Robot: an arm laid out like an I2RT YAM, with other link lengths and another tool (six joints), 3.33 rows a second.
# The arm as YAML. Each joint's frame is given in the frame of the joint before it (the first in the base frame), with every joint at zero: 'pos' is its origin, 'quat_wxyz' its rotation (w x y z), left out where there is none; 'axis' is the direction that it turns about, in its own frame. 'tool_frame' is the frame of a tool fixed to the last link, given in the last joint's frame.
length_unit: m
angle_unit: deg
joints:
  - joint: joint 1
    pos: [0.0, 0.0, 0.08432]
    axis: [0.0, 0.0, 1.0]
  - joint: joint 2
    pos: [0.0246, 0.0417, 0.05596]
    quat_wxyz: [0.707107, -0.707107, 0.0, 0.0]
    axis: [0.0, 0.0, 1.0]
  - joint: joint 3
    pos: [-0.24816, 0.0, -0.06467]
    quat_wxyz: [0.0, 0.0, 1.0, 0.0]
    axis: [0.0, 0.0, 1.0]
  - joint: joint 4
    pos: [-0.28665, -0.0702, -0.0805]
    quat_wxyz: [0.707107, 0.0, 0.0, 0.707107]
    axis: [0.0, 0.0, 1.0]
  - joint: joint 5
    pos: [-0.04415, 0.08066, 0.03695]
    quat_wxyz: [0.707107, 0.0, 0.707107, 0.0]
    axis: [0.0, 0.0, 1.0]
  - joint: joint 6
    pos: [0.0, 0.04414, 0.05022]
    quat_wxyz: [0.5, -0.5, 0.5, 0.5]
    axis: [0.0, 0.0, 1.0]
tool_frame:
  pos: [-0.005, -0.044, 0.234]
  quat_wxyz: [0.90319, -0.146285, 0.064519, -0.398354]
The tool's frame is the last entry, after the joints.
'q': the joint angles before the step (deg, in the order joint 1, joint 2, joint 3, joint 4, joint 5, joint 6). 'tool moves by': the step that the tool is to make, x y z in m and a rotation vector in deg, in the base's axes. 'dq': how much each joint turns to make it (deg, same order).
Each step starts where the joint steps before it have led.
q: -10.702, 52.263, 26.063, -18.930, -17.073, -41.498
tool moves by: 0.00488, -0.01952, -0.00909, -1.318, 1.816, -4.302
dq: -0.094, 2.696, 1.117, 0.541, 4.110, 1.933
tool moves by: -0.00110, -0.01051, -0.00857, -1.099, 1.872, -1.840
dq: -0.014, 2.057, 0.956, -0.457, 2.292, 0.366
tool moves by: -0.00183, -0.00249, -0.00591, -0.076, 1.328, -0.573
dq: 0.002, 1.491, 0.615, -0.374, 0.624, 0.218
